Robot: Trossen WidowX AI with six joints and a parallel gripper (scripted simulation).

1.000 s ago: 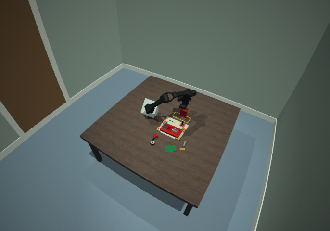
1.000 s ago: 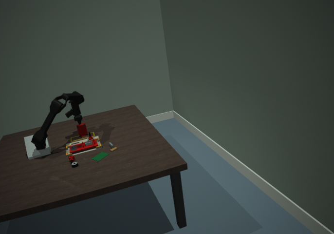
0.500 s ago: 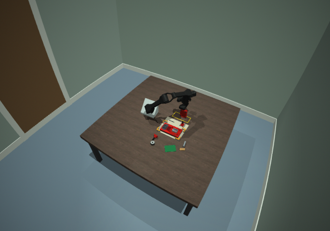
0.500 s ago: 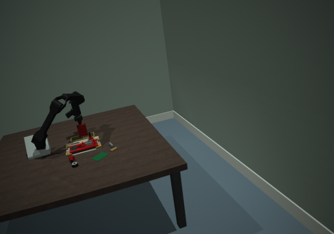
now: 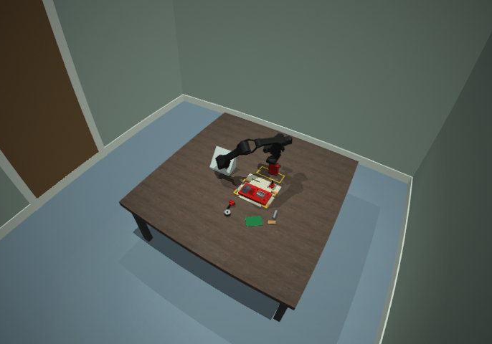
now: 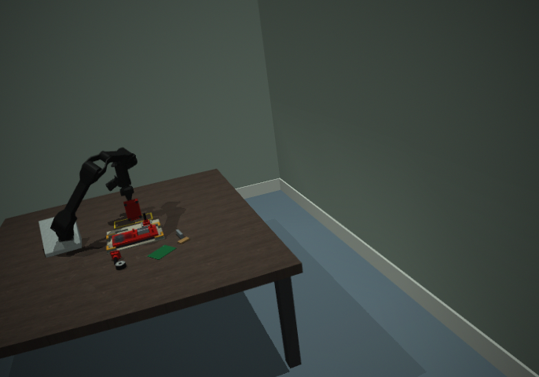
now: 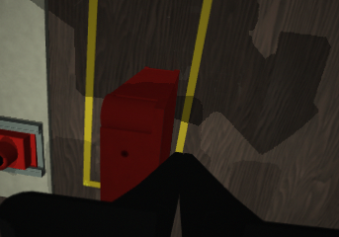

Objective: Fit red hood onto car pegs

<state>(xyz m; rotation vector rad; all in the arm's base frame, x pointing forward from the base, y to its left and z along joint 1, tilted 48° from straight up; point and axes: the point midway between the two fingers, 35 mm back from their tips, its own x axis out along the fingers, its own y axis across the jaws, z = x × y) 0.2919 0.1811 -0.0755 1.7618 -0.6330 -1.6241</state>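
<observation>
Right now the red hood is 3 cm below my gripper tip, 2 cm to the right of it and 1 cm ahead of it. The rest, counted from my gripper tip: tan block 40 cm to the right, 20 cm ahead, 8 cm below; then green plate 45 cm to the right, 11 cm ahead, 8 cm below; then grey piece 34 cm to the right, 20 cm ahead, 7 cm below.
</observation>
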